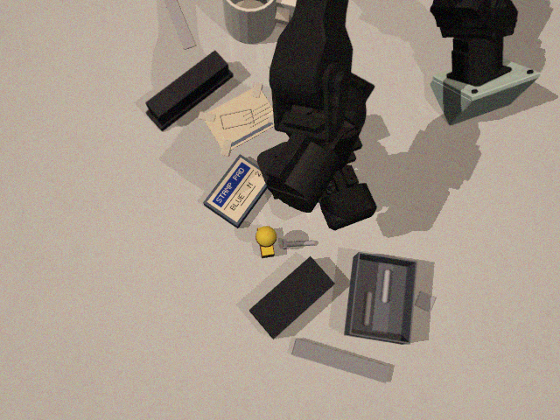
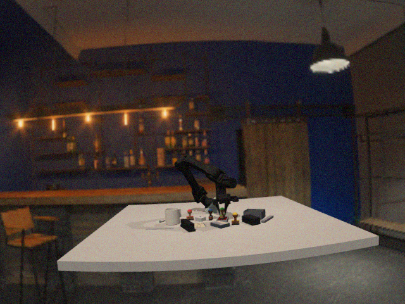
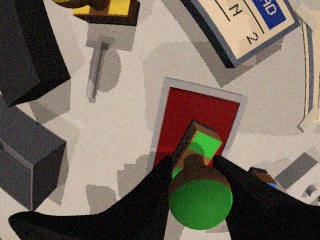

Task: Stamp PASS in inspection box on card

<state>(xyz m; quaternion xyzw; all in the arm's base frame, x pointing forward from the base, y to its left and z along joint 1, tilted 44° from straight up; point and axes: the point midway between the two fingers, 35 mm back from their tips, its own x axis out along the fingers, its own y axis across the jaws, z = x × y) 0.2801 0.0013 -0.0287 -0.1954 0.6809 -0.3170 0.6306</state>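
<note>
The red ink pad is 3 cm below my gripper tip. Also, from my gripper tip: blue-knobbed stamp (6 cm behind, 6 cm to the right, 2 cm below); green-knobbed stamp (right at my gripper tip); blue stamp pad tin (11 cm ahead, 4 cm to the right, 2 cm below).
</note>
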